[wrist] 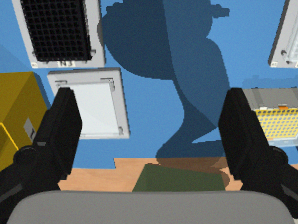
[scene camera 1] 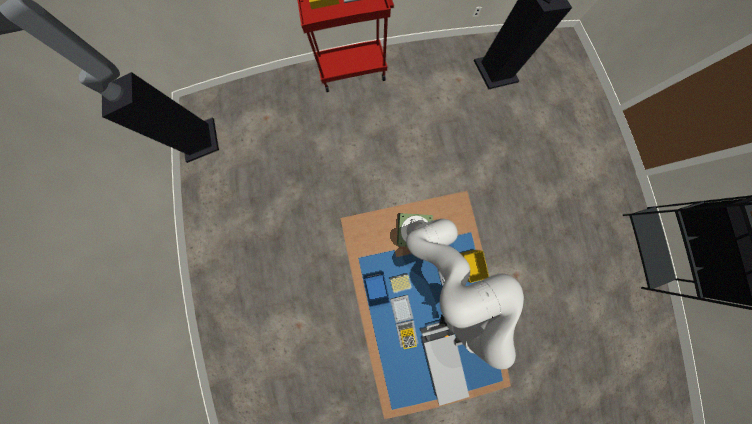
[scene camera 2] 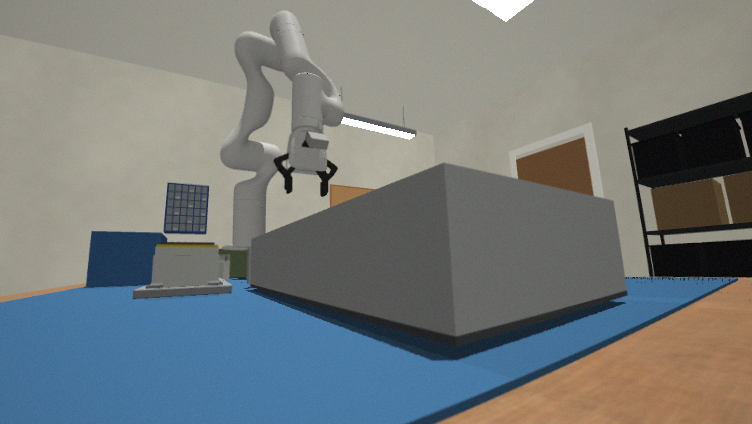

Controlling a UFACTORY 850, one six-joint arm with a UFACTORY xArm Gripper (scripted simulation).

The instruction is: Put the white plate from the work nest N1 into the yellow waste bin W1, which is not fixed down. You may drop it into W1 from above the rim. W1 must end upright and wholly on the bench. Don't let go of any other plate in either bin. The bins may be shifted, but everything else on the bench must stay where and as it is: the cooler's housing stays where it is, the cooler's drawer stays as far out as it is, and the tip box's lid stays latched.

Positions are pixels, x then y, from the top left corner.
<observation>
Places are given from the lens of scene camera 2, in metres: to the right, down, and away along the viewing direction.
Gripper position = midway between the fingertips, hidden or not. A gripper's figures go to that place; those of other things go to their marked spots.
my gripper (scene camera 2: 306, 194): -0.18, -0.04, 0.76
blue bin (scene camera 2: 115, 258): -0.57, 0.10, 0.63
</observation>
